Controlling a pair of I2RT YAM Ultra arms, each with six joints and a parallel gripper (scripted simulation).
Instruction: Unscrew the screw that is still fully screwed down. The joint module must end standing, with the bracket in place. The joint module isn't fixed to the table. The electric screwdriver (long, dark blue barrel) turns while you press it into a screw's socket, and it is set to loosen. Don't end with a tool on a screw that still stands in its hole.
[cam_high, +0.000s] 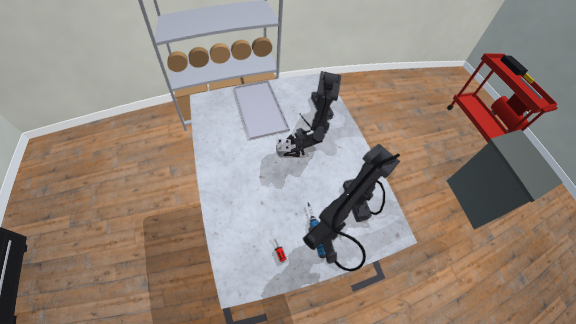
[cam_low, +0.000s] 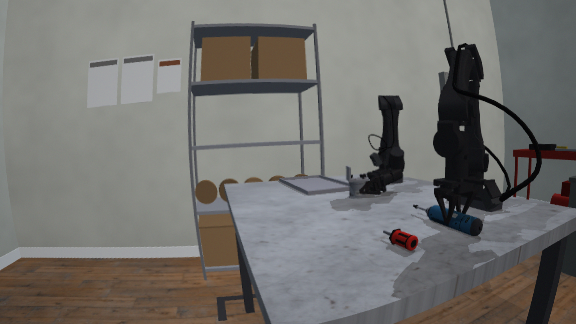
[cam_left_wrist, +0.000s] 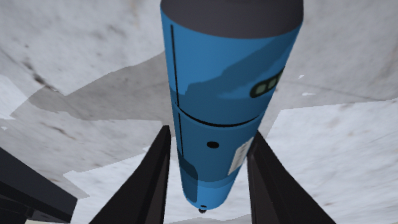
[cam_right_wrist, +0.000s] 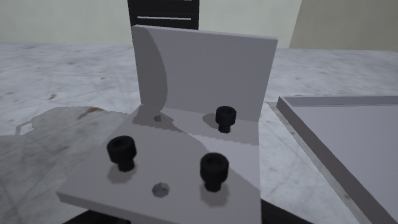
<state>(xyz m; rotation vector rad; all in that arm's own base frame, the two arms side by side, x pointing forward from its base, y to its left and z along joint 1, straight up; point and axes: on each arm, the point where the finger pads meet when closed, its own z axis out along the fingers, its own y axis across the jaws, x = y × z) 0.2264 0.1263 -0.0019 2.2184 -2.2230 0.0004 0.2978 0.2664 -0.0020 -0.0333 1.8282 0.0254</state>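
My right hand is right at the joint module. The rest, counted from my right hand: screw 6 cm behind, 30 cm to the left; grey bracket 5 cm above; bit 6 cm behind, 33 cm to the left.
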